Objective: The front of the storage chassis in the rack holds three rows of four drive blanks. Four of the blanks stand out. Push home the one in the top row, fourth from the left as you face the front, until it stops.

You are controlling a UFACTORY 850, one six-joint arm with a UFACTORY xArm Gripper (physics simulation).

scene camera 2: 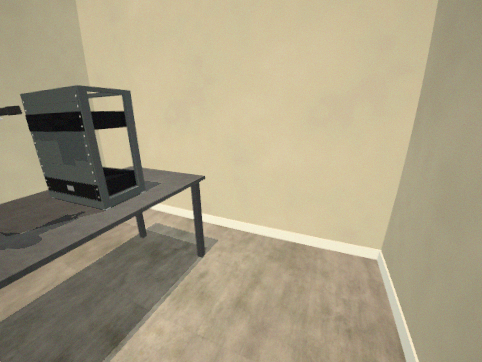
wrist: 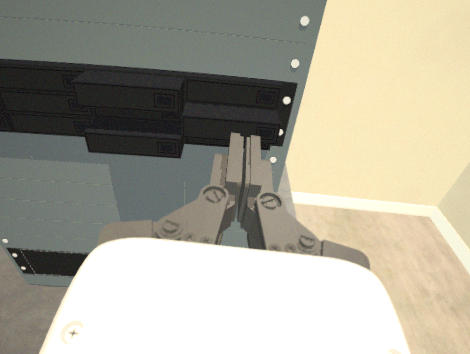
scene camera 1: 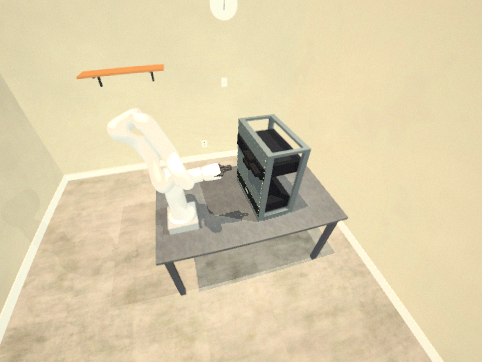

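The black storage chassis [scene camera 2: 55, 121] [wrist: 290, 90] sits in the upper part of the grey rack [scene camera 1: 265, 185] [scene camera 2: 93, 150]. In the wrist view, the top-row fourth blank [wrist: 225, 93] sits back in line with the chassis front. The top-row third blank [wrist: 125, 94], the middle-row fourth blank [wrist: 225, 124] and the bottom-row third blank [wrist: 132, 143] stand out. My gripper [scene camera 1: 230, 168] [wrist: 241, 154] is shut and empty. It is in front of the rack and apart from it; in the wrist view its tips overlap the lower edge of the middle-row fourth blank.
The rack stands on a dark table [scene camera 1: 225, 244] [scene camera 2: 172, 178]. Grey panels [wrist: 150, 30] lie above and below the chassis. Another black unit [scene camera 2: 86, 189] [wrist: 55, 263] is low in the rack. An orange wall shelf [scene camera 1: 122, 71] is behind the arm.
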